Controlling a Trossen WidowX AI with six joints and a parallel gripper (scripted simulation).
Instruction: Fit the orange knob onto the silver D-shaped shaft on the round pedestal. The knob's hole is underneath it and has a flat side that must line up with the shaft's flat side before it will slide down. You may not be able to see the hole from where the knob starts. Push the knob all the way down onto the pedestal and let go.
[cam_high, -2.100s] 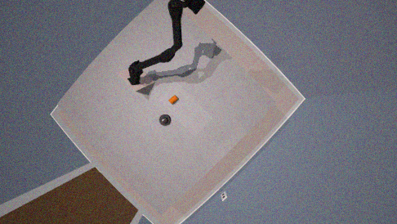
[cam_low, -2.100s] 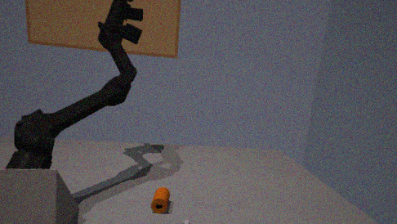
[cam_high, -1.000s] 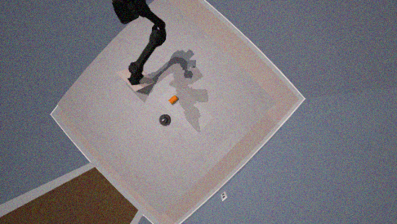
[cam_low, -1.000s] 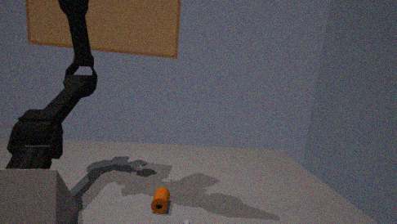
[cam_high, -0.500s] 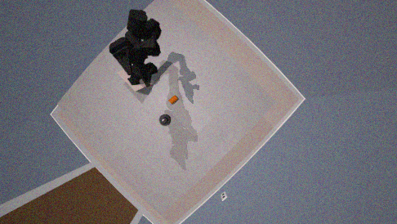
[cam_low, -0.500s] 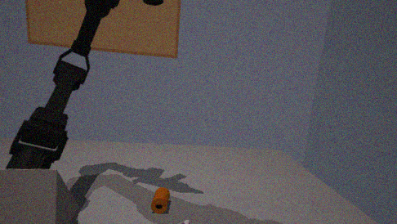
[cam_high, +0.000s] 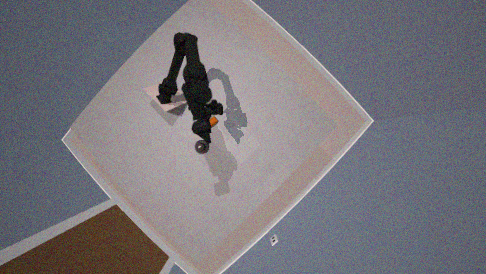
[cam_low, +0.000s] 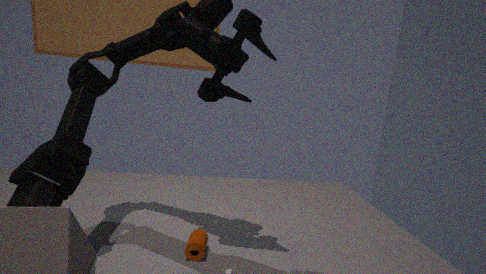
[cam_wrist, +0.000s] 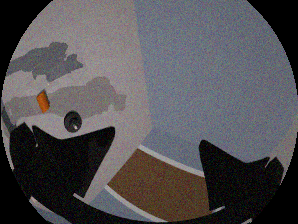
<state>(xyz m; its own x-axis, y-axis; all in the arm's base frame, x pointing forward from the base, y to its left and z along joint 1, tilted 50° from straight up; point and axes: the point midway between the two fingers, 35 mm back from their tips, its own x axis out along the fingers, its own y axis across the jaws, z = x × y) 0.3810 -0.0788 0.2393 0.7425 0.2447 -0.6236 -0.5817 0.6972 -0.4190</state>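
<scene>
My gripper tip is now 110 mm past the orange knob, 30 mm to the right of it and 360 mm above it. From my gripper tip the other things lie so: dark round pedestal (30 mm behind, 130 mm to the right, 340 mm below).
</scene>
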